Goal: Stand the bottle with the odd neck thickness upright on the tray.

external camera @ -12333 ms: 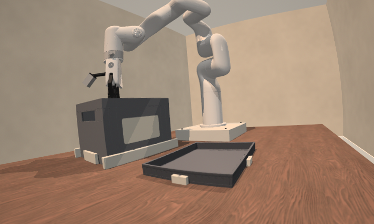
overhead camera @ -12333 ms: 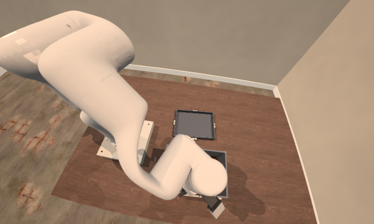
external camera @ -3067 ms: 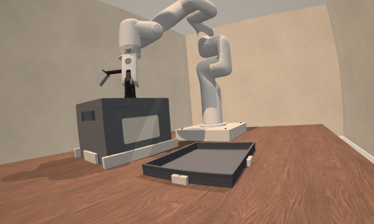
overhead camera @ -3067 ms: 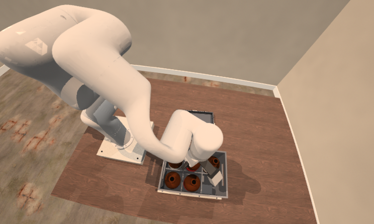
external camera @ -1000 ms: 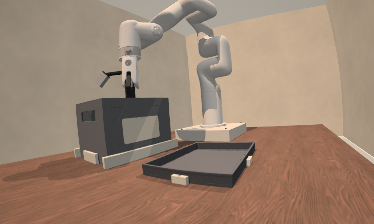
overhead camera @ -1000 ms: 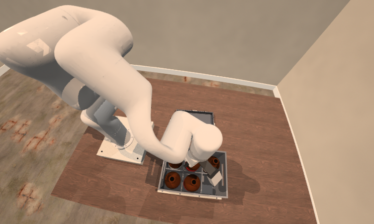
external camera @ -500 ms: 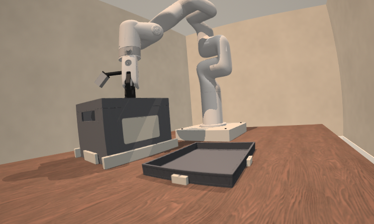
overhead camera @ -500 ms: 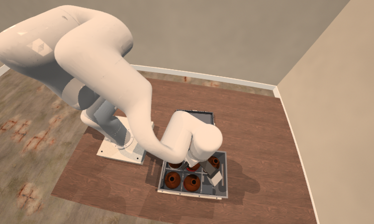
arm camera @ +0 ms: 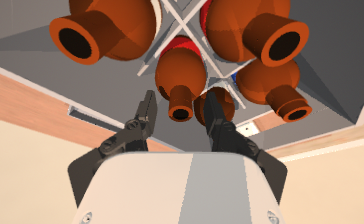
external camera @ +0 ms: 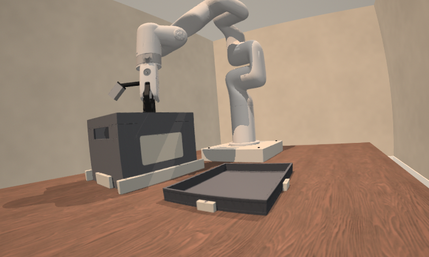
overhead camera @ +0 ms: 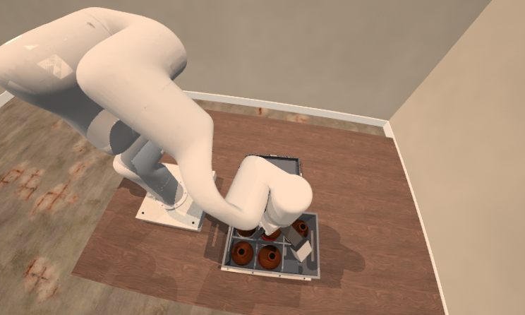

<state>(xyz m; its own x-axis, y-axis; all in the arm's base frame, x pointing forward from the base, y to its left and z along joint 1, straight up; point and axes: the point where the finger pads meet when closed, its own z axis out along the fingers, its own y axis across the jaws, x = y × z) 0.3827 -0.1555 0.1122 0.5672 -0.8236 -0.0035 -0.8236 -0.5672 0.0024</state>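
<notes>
Right now the brown bottle is 7 cm below my hand. From my hand the other things lie so: dark tray (25 cm to the left, 15 cm below, 4 cm ahead); dark grey crate (7 cm below, 5 cm to the right, 1 cm behind).
</notes>
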